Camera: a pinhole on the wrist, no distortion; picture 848 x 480 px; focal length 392.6 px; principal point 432.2 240.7 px. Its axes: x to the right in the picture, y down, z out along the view. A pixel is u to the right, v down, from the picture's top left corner.
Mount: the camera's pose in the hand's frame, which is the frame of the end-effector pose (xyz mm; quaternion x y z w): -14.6 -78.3 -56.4 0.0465 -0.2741 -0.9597 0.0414
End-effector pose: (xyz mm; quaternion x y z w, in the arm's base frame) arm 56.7 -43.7 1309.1 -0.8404 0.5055 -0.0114 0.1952
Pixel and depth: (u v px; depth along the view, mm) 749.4 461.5 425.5
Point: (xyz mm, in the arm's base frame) 34.1 457.8 1034.7
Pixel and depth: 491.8 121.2 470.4
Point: -195.7 47.4 998.9
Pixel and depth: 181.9 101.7 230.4
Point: 21.9 -148.9 1151.3
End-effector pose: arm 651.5 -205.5 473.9 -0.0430 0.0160 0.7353 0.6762
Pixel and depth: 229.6 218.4 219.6
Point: 581.6 -127.8 595.3
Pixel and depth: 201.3 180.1 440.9
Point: 387.8 -13.0 745.9
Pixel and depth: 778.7 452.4 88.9
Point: 738.4 -294.6 523.9
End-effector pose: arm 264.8 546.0 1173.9 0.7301 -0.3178 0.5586 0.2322
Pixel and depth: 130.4 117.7 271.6
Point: 273.2 306.5 1285.1
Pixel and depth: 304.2 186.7 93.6
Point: 288.7 543.2 1173.7
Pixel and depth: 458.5 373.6 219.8
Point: 388.6 459.0 1081.4
